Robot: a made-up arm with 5 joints.
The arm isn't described. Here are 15 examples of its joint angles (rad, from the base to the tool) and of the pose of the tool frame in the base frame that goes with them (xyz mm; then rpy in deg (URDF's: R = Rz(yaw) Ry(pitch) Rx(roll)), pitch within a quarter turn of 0, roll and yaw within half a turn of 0).
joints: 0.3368 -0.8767 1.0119 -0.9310 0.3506
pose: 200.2 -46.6 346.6 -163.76 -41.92 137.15
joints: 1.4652 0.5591 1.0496 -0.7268 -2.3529
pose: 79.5 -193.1 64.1 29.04 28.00 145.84
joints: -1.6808 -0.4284 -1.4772 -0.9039 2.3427
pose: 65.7 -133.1 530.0 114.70 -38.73 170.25
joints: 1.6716 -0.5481 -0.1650 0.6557 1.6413
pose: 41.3 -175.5 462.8 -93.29 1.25 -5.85
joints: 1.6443 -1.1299 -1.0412 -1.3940 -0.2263
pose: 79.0 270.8 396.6 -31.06 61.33 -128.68
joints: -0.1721 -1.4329 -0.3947 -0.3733 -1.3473
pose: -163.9 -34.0 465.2 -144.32 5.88 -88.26
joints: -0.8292 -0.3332 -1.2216 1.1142 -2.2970
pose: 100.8 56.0 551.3 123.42 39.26 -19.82
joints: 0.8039 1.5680 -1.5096 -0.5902 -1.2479
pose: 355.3 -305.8 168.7 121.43 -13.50 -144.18
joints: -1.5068 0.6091 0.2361 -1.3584 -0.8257
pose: 72.7 338.0 195.4 126.30 -33.98 -25.99
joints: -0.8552 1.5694 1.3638 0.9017 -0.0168
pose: 30.6 -21.9 137.7 -175.50 50.13 -125.14
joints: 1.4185 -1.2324 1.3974 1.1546 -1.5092
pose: 70.9 -77.5 180.3 14.39 -0.18 -170.56
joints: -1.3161 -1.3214 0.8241 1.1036 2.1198
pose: 73.3 86.2 307.4 -51.68 23.22 -177.29
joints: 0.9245 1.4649 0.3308 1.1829 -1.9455
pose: 114.8 -72.6 -30.9 -79.78 -23.92 -147.15
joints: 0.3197 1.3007 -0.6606 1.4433 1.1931
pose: 348.7 -93.0 20.7 27.13 11.70 50.09
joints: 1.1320 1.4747 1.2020 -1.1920 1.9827
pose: 78.6 -40.9 -3.0 -4.61 1.75 45.88
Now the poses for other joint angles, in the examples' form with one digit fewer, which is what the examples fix.
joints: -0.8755 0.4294 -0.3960 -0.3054 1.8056
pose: 294 292 329 -105.8 10.3 137.3
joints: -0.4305 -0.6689 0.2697 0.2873 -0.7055
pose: 224 82 414 99.3 -46.4 -72.1
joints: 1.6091 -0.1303 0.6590 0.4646 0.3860
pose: 50 -241 204 -12.2 -31.0 -69.5
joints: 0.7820 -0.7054 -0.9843 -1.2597 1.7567
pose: -44 104 516 101.1 -7.7 43.7
